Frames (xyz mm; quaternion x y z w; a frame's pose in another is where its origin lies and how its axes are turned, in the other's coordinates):
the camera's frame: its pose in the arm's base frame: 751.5 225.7 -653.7 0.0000 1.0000 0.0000 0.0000
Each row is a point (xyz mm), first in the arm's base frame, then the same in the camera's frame.
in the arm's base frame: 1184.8 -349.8 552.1
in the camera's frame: -433.3 -575.5 -1205.8
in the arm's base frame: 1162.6 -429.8 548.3
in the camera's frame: -411.1 -655.5 -1202.0
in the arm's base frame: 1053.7 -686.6 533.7
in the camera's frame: -302.2 -912.3 -1187.4
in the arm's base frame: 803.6 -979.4 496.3
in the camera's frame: -52.1 -1205.1 -1150.0
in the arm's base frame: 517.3 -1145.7 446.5
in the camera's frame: 234.2 -1371.4 -1100.2
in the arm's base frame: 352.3 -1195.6 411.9
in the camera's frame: 399.2 -1421.3 -1065.6
